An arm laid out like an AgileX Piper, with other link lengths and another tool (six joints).
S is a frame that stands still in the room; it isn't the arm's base.
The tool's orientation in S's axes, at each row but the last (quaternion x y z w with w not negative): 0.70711, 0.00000, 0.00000, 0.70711; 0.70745, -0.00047, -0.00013, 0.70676; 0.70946, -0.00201, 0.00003, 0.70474; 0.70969, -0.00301, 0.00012, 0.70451; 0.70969, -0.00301, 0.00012, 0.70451
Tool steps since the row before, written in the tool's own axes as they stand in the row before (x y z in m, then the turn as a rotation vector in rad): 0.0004, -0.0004, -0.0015, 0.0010, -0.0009, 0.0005; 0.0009, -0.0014, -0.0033, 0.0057, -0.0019, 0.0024; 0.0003, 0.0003, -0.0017, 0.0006, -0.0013, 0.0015; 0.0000, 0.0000, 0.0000, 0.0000, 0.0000, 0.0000; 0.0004, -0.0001, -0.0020, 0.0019, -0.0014, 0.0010
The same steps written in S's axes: 0.0004, 0.0015, -0.0004, 0.0010, -0.0005, -0.0009; 0.0009, 0.0033, -0.0014, 0.0057, -0.0024, -0.0019; 0.0003, 0.0017, 0.0003, 0.0006, -0.0015, -0.0013; 0.0000, 0.0000, 0.0000, 0.0000, 0.0000, 0.0000; 0.0004, 0.0020, -0.0001, 0.0019, -0.0010, -0.0014
